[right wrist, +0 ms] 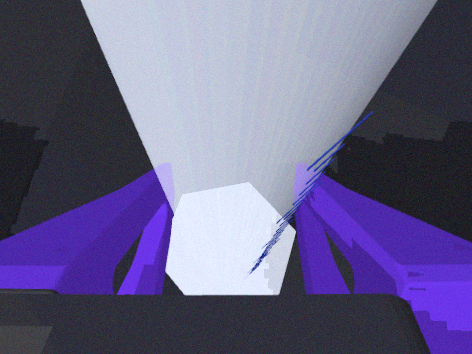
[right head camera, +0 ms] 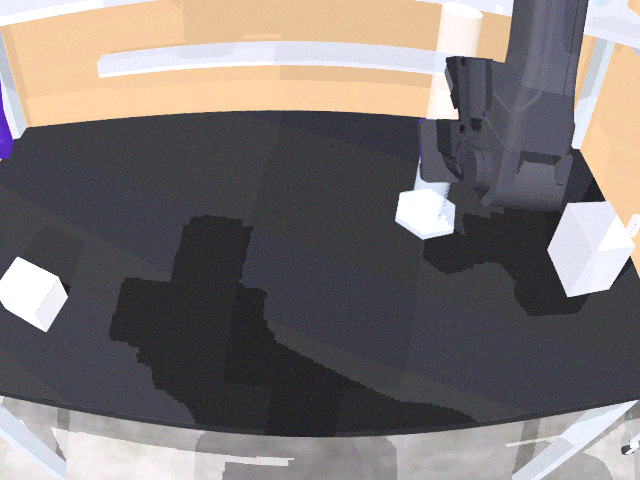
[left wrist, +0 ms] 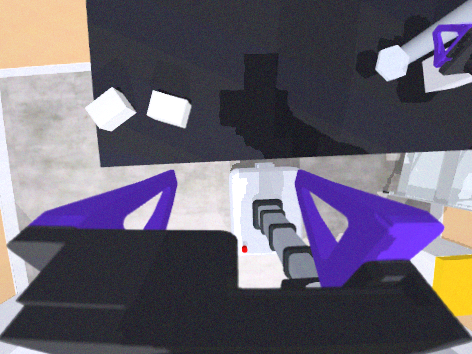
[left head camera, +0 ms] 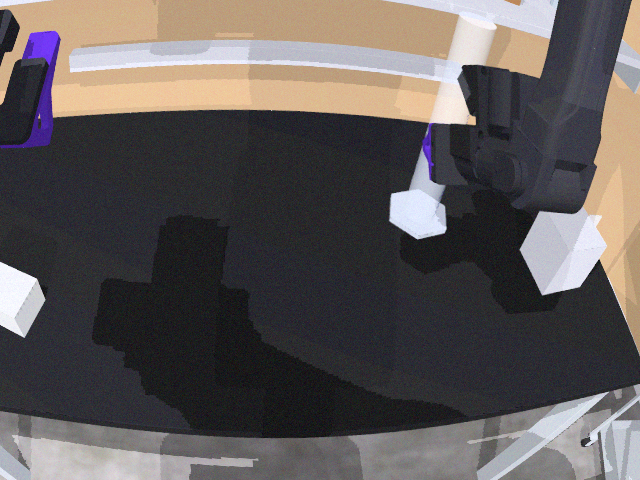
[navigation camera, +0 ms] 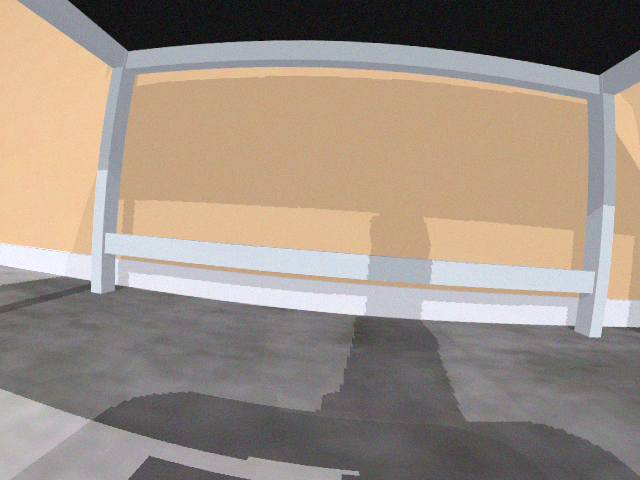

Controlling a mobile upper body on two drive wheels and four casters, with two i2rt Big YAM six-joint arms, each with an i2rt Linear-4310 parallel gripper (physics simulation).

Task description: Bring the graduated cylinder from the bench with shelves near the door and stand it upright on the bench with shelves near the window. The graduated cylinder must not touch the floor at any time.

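Frame: origin at the left arm's base, x left, y back, z up, level; metres.
Seen in the pictures: left gripper, fingertip midpoint: (left wrist: 235, 176); right gripper, fingertip midpoint: (right wrist: 233, 177) (left wrist: 446, 27) (left head camera: 439, 146).
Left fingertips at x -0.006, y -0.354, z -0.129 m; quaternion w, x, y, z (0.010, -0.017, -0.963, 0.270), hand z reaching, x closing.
Pixels of each thing's top centre, then the offset from my left fingertips to it. "pt": a spot on its surface instead. Level surfaces: height alone.
- clear graduated cylinder, middle of its top: (right head camera: 463, 10) (left head camera: 478, 20) dx -0.430, dy -0.262, dz +0.000 m
- black bench top, its level: dz -0.518 m
- white box, middle of its top: (right head camera: 602, 224) (left head camera: 576, 225) dx -0.816, dy -0.331, dz -0.388 m
- pale bar, surface spot: (left head camera: 155, 54) (right head camera: 181, 57) pt dx +0.012, dy -0.743, dz -0.336 m
The clear graduated cylinder (left head camera: 448, 103) (right head camera: 443, 98) (left wrist: 425, 46) (right wrist: 250, 100) is roughly upright, its hexagonal base down. My right gripper (left head camera: 433, 149) (right head camera: 426, 149) (right wrist: 233, 177) is shut on its tube. The base hangs over the black bench top (left head camera: 310, 206) (right head camera: 330, 206) (left wrist: 200, 40), apart from its shadow; the exact height is hard to tell. My left gripper (left wrist: 235, 176) is open and empty in the left wrist view; part of it shows at the left edge of both head views. No window or door shows.
A white box (left head camera: 560, 250) (right head camera: 589, 248) stands right of the cylinder's base. Two white boxes (left wrist: 110, 109) (left wrist: 170, 108) are at the bench's left end. A pale bar (left head camera: 155, 54) (right head camera: 180, 55) runs behind the bench. Bench legs (navigation camera: 599, 232) (navigation camera: 105, 206) frame the navigation view.
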